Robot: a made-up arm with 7 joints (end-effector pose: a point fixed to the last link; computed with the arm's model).
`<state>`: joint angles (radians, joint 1 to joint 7).
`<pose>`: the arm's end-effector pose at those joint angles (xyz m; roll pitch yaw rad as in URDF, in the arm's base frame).
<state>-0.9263 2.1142 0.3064 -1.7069 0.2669 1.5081 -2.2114</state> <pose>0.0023 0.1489 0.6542 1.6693 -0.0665 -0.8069</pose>
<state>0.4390 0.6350 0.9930 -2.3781 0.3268 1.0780 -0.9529</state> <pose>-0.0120 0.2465 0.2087 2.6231 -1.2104 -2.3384</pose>
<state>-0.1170 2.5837 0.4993 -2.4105 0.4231 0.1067 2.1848</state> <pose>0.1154 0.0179 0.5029 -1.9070 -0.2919 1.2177</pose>
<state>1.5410 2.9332 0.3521 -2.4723 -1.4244 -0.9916 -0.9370</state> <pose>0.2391 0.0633 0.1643 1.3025 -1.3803 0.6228</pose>
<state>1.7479 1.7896 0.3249 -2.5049 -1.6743 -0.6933 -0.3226</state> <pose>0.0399 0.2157 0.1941 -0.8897 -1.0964 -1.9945</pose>
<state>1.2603 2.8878 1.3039 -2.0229 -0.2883 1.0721 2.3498</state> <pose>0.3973 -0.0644 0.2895 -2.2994 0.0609 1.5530</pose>
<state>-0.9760 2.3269 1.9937 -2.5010 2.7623 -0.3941 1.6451</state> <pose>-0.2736 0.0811 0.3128 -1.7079 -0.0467 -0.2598</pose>
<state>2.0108 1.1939 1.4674 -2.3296 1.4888 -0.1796 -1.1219</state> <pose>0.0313 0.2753 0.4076 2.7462 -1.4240 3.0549</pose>
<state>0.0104 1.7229 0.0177 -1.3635 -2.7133 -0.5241 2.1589</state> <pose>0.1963 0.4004 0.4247 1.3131 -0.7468 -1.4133</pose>
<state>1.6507 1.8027 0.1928 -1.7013 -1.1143 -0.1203 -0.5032</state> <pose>0.0273 0.3681 0.1845 -0.5518 -0.2945 -1.5891</pose>
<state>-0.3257 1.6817 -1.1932 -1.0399 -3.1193 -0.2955 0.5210</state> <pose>0.1572 0.4297 0.1843 -0.9237 0.5991 -2.4819</pose>
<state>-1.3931 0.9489 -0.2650 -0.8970 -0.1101 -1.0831 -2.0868</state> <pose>0.3965 0.1516 0.4085 1.6658 1.1369 -2.7016</pose>
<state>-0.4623 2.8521 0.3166 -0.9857 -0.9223 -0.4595 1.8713</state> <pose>-0.0803 0.0663 0.8199 2.4056 -0.4053 -2.9665</pose>
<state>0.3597 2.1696 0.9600 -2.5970 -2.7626 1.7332 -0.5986</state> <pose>0.1524 0.0659 0.4861 -1.0126 0.7203 -0.2987</pose>
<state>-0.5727 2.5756 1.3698 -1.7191 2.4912 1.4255 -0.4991</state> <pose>-0.2328 -0.0265 0.6754 2.1345 -1.4332 3.0005</pose>
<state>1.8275 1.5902 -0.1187 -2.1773 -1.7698 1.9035 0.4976</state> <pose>-0.1519 0.2740 0.2208 1.4710 -0.4976 -1.8917</pose>
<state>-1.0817 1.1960 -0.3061 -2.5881 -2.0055 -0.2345 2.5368</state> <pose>0.2427 0.0785 0.3977 2.4995 -0.8614 1.6677</pose>
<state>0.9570 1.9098 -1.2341 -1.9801 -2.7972 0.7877 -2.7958</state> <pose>-0.1391 0.3571 0.1827 -0.8856 0.2267 1.1362</pose>
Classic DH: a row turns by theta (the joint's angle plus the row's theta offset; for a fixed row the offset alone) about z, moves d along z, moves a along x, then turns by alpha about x. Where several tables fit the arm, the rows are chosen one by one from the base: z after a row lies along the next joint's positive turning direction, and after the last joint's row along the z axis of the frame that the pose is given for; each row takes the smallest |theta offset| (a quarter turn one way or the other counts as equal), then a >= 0, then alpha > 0; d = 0 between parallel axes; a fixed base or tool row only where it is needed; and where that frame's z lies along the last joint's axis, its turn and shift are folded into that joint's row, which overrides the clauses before.
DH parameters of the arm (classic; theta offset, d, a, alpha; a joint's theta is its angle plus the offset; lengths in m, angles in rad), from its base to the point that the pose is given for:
base (fixed): 0 0.2773 -0.0036 -1.2217
joint 1: -1.5708 -0.0374 0.0208 -1.5708
joint 2: 1.2217 -0.027 -0.0094 1.5708
joint 3: 1.5708 -0.3607 0.0484 -1.5708
joint 4: 0 0.0084 -0.0246 1.5708
joint 5: 0 -0.1979 0.0127 -1.5708
joint 6: 0 -0.0229 0.0035 1.5708
joint 7: -1.0168 -0.0091 -0.0375 0.7265
tool (fixed): 2.3875 0.0168 0 0

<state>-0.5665 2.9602 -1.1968 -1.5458 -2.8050 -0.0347 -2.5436</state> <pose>-0.1033 0.2452 0.6839 2.3007 -0.9510 -1.8908</pose>
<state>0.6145 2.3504 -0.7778 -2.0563 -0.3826 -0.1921 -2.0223</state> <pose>0.0797 0.2637 0.3031 -0.6323 -0.5027 -2.7567</pose>
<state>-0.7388 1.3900 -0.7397 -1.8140 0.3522 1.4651 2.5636</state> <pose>0.2900 0.1600 0.1968 -1.2307 0.4900 -2.9009</pose>
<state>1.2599 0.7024 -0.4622 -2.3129 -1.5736 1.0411 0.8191</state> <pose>-0.2142 0.0752 0.0525 -2.8298 -1.3710 3.0119</pose>
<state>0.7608 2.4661 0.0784 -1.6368 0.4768 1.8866 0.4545</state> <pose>0.2900 0.2111 0.3956 2.3116 -0.5274 -1.1675</pose>
